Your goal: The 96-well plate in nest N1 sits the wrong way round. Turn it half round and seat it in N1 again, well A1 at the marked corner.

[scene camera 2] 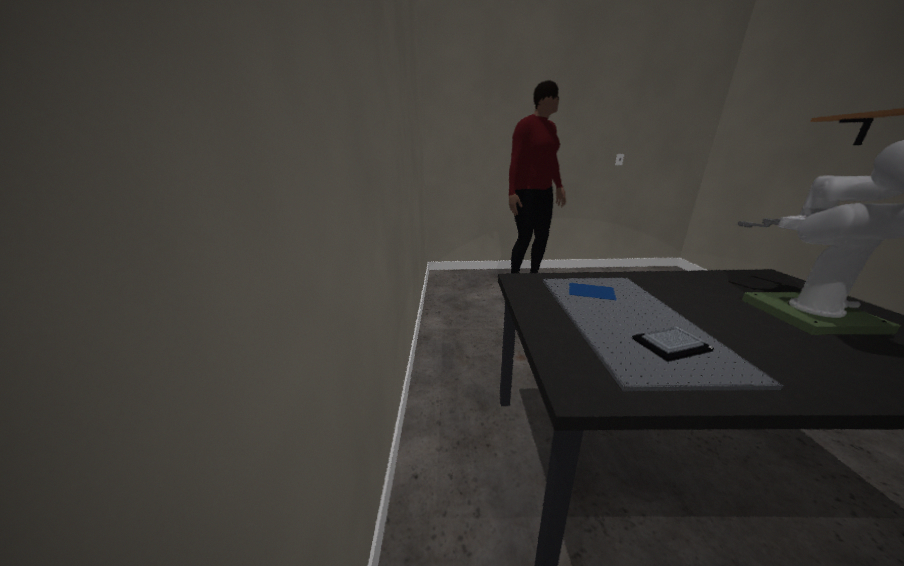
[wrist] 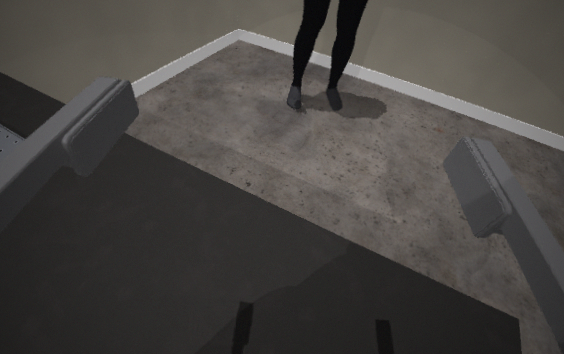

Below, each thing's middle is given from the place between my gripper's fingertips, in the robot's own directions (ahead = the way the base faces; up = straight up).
Labels:
Now: hand 59 cm to the right of the clear 96-well plate (scene camera 2: 674, 339), 51 cm short of it and 23 cm above it.

